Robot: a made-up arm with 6 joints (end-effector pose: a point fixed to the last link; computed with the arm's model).
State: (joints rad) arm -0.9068 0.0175 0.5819 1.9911 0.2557 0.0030
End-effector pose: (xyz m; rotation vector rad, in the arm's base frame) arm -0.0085 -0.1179 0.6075 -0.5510 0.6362 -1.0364
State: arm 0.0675 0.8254 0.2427 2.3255 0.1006 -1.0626
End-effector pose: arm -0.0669 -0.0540 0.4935 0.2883 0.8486 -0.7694
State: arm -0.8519 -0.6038 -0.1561 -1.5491 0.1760 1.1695
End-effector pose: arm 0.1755 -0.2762 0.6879 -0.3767 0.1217 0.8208
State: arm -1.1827 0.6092 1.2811 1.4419 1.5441 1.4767
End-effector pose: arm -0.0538 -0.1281 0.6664 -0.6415 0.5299 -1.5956
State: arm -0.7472 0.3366 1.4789 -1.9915 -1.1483 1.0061
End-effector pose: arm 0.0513 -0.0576 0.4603 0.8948 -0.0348 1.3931
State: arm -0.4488 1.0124 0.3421 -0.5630 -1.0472 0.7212
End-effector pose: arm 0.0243 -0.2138 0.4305 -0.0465 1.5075 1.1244
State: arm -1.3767 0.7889 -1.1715 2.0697 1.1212 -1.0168
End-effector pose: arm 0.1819 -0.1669 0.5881 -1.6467 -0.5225 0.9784
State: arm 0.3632 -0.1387 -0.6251 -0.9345 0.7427 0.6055
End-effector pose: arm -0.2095 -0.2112 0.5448 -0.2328 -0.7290 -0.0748
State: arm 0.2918 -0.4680 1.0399 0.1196 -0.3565 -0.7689
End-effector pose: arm -0.0761 -0.1214 0.4119 0.4711 -0.2907 0.8787
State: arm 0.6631 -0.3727 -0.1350 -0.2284 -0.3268 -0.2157
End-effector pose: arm -0.2443 -0.0750 0.4551 -0.2886 -0.1613 -0.4407
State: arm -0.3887 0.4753 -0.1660 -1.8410 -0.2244 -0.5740
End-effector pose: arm 0.0912 -0.1860 0.4907 0.5251 0.3413 2.8159
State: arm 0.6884 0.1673 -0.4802 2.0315 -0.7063 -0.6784
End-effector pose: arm -0.1197 0.0057 0.4682 0.8464 -0.4208 -1.8336
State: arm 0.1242 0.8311 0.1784 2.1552 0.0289 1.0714
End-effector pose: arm -0.0539 0.0019 0.5239 -0.6330 0.9954 -2.6378
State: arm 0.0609 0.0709 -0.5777 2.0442 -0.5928 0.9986
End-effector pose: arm -0.0579 -0.0371 0.5642 -0.4627 -0.0447 2.9953
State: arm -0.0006 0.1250 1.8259 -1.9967 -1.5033 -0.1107
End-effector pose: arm 0.0314 0.0024 0.5060 -0.2153 -1.0126 1.9114
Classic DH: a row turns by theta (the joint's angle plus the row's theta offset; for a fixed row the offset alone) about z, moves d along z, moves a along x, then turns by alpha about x. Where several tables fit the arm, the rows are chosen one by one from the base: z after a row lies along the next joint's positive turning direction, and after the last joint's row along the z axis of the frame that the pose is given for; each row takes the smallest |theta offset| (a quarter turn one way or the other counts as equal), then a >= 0, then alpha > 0; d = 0 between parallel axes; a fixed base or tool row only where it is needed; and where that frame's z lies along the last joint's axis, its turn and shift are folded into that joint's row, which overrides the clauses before.
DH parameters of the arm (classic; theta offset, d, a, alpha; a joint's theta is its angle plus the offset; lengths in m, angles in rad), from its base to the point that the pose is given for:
base (fixed): 0.1703 0.5178 0.0775 2.4188
joint 1: 1.4639 -0.1096 0.0169 2.2621
joint 2: -0.8437 -0.1946 0.0378 -0.6151
joint 3: 1.3725 0.0157 0.1034 -1.9723
joint 4: 1.5424 0.0515 0.0258 1.6384
joint 5: 0 0.0266 0.061 -1.6384
joint 6: -1.5316 0 0.0418 3.1416
tool (fixed): 1.523 0.0031 0 0

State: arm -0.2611 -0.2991 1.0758 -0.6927 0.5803 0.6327
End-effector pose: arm -0.0050 -0.1521 0.3749 1.2497 -0.2250 0.4008
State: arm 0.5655 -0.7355 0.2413 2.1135 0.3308 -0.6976
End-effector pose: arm -0.0858 0.0032 0.4457 -0.0920 -0.8463 -2.1037
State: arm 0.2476 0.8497 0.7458 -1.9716 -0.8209 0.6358
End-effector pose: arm 0.0515 -0.0422 0.3871 0.4987 -0.5511 1.4838
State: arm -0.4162 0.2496 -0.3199 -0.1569 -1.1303 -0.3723
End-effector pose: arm 0.0304 -0.2607 0.6285 -0.2764 1.5536 0.5839
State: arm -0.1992 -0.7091 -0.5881 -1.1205 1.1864 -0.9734
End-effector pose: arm -0.0994 -0.1987 0.6796 -0.8868 -0.5332 2.0462
